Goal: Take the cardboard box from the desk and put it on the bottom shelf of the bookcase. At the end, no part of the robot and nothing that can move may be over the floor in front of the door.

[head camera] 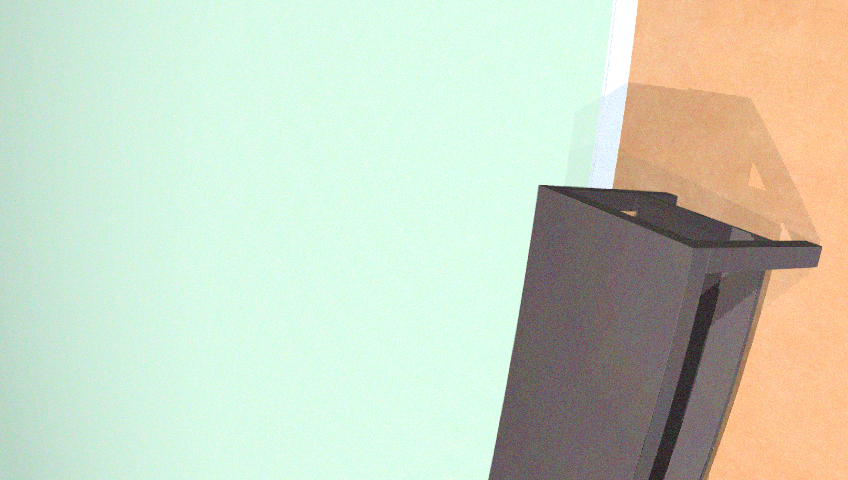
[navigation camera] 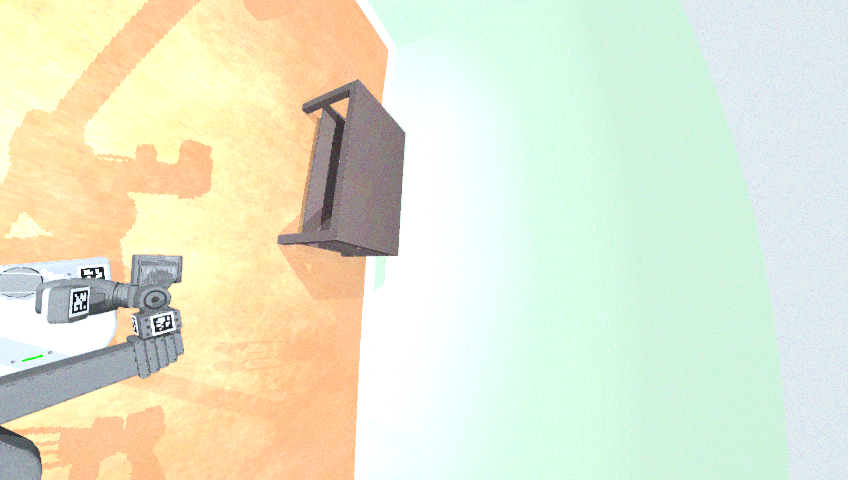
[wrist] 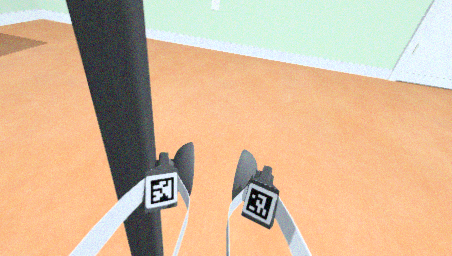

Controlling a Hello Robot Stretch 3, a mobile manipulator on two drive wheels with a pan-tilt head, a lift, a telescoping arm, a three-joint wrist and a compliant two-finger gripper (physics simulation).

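Pixels of known places: gripper, fingertip midpoint: [wrist: 216,163]; robot's base, origin of the base link: [navigation camera: 21,280].
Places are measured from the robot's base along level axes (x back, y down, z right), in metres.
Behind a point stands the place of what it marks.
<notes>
The dark grey-brown desk [head camera: 595,309] @[z 1.132, x -0.195, y -0.451 m] [navigation camera: 371,178] @[z 1.139, x -0.372, y -0.450 m] stands against the green wall, at the lower right in the head view and upper middle in the navigation view. No box shows on the part of its top in view. The cardboard box and the bookcase do not show in the current views. My gripper [wrist: 216,163] @[z -0.095, x -0.012, y -0.507 m] is open in the wrist view, its two fingertips apart with orange floor behind the gap. It is away from the desk. Part of the white door [wrist: 430,50] @[z -1.716, x -1.876, y -0.291 m] shows at the upper right of the wrist view.
The dark mast [wrist: 117,95] @[z -0.116, x 0.065, y -0.553 m] stands just left of the fingers. My arm [navigation camera: 71,377] @[z 0.040, x 0.098, y -0.727 m] and wrist show at the lower left of the navigation view, left of the desk. Green walls with white skirting [wrist: 260,54] @[z -2.062, x -0.560, y -0.032 m] edge the orange floor. A brown patch [wrist: 17,44] @[z -1.785, x 1.344, y 0.000 m] lies at the far left.
</notes>
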